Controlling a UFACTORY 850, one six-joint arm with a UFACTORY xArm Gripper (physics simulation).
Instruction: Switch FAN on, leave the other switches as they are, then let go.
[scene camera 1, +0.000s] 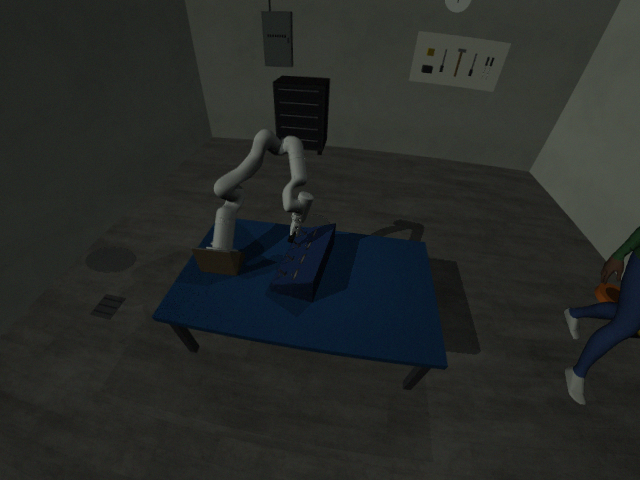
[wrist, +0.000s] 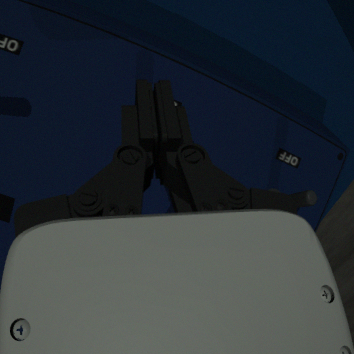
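A dark blue switch panel (scene camera 1: 305, 266) (wrist: 85, 65) with a sloped face stands on the blue table (scene camera 1: 382, 310); several small switches show on it in the scene view, too small to read. My gripper (scene camera 1: 291, 239) (wrist: 149, 101) is shut and empty, with its fingertips over the panel's far part. In the wrist view an OFF label (wrist: 288, 158) is at the right, above a switch lever (wrist: 309, 198). Another OFF label (wrist: 10, 44) is cut off at the upper left. The fingers hide most of a third label. The FAN name cannot be read, and whether the fingers touch a switch cannot be told.
A brown board (scene camera 1: 219, 261) stands by the arm's base on the left of the table. A dark drawer cabinet (scene camera 1: 301, 111) stands by the back wall. A person (scene camera 1: 615, 310) shows in part at the right edge, beside an orange object (scene camera 1: 603, 292).
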